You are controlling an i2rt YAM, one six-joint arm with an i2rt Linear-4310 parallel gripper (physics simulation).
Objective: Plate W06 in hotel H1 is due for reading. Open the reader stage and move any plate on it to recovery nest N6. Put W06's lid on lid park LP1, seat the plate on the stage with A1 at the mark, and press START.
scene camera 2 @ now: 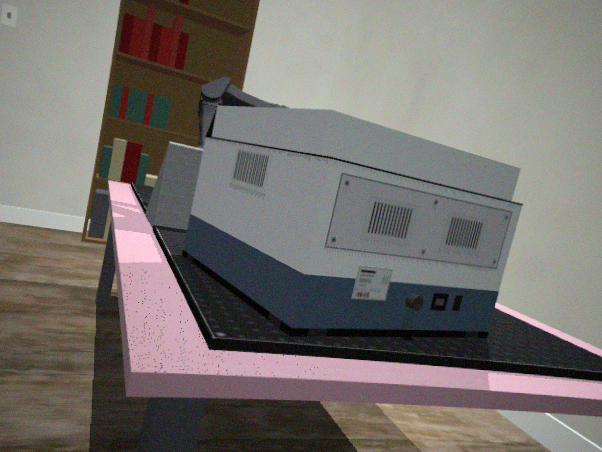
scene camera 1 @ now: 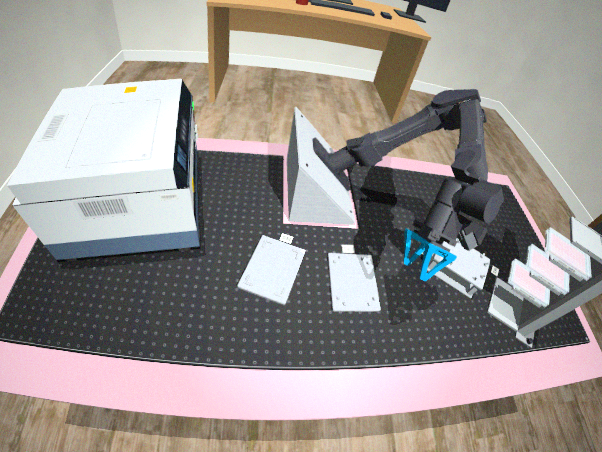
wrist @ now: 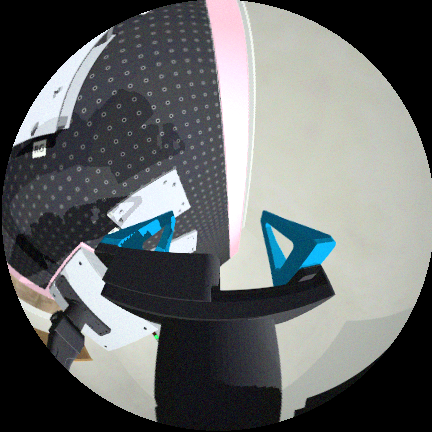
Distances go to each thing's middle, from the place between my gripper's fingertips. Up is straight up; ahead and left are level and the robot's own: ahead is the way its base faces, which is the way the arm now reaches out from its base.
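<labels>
Recovery nest N6 (scene camera 1: 272, 269): 160 mm below my hand, 100 mm behind, 290 mm to the right.
</labels>
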